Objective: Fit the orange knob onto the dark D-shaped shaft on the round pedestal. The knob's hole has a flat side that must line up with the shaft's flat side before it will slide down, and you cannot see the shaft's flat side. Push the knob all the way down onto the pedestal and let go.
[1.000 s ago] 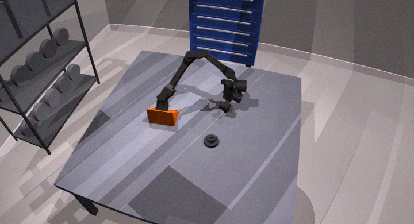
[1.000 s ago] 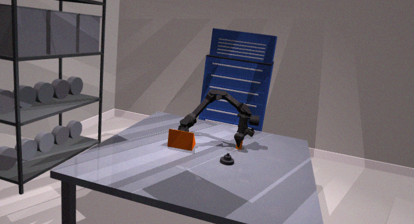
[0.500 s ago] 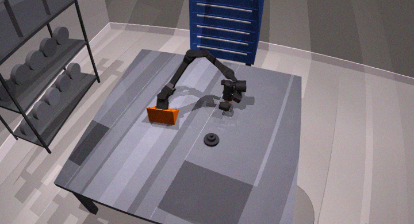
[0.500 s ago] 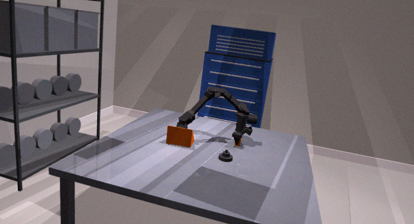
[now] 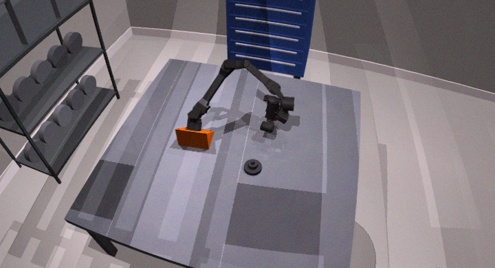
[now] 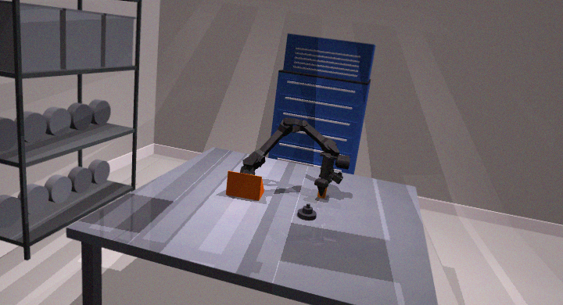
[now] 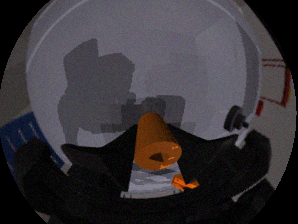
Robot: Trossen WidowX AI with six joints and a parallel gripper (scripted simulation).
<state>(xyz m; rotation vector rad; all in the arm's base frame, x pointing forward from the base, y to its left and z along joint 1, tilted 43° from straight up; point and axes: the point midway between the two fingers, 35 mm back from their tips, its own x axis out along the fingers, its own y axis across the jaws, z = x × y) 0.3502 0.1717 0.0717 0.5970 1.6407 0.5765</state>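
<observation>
My gripper tip is 20 mm past the dark round pedestal, 260 mm to the left of it and 20 mm below it. From my gripper tip the other things lie so: orange knob 20 mm above.
</observation>
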